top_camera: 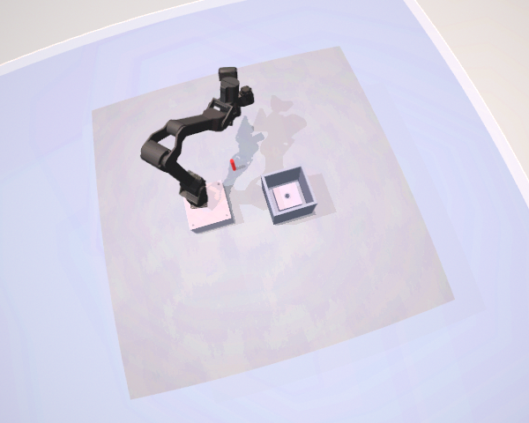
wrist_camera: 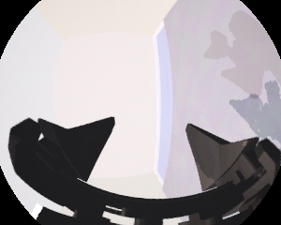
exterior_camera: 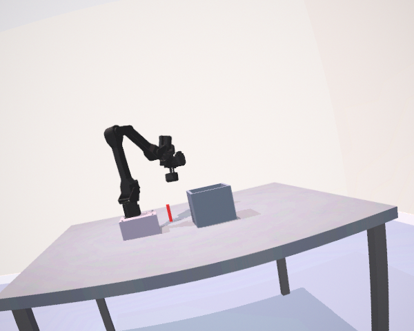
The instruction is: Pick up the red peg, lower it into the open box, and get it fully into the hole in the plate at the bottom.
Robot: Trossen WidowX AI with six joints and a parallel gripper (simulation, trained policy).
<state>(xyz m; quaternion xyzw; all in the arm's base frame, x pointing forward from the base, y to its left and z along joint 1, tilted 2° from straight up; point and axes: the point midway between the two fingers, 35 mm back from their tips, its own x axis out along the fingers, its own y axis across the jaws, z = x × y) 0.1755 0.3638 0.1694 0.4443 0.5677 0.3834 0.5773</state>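
Right now the red peg is 26 cm to the right of my gripper tip, 19 cm below it and 4 cm behind it. Also, from my gripper tip: pale plate: 42 cm to the right, 18 cm below, 16 cm ahead.
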